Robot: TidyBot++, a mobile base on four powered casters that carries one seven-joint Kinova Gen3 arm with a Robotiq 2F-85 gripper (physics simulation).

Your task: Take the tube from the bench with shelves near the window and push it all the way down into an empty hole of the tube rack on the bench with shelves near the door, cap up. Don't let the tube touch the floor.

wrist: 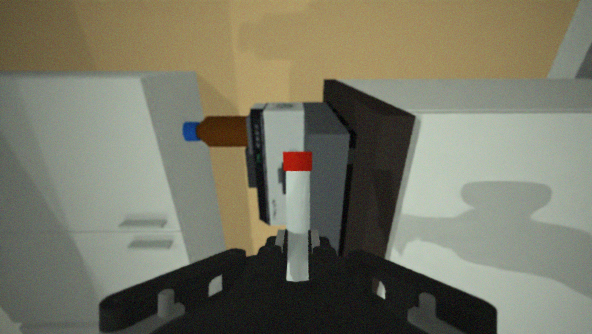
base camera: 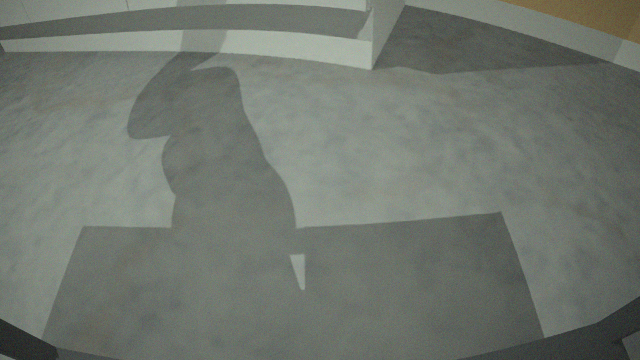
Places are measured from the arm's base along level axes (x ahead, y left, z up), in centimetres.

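Pixels of known places: gripper, between the fingertips: [wrist: 298, 242].
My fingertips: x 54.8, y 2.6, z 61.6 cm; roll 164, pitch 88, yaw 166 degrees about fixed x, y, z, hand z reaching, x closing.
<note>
Behind a point stands the place of what it marks.
The white tube [wrist: 298, 200] {x 53.9, y -0.7, z 61.5 cm} with a red cap shows in the middle of the wrist view, its cap at the upper end in that view. My gripper [wrist: 298, 242] {x 54.8, y 2.6, z 61.6 cm} is shut on the tube, gripping its lower part between the fingertips. The tube rack does not show in the wrist view or the base camera view. The arm's shadow falls on the floor and the white cabinet front in the base camera view.
In the wrist view, a grey-and-white device [wrist: 284, 120] {x 96.4, y -12.6, z 64.4 cm} and a brown bottle [wrist: 225, 131] {x 99.7, y -10.3, z 80.2 cm} with a blue cap are beside a dark worktop [wrist: 380, 150] {x 67.4, y -4.4, z 50.9 cm}. A white cabinet [wrist: 90, 150] {x 99.6, y -5.3, z 116.0 cm} is at left. A white cabinet base [base camera: 300, 47] {x 79.0, y 2.8, z -36.7 cm} crosses the base camera view's top.
</note>
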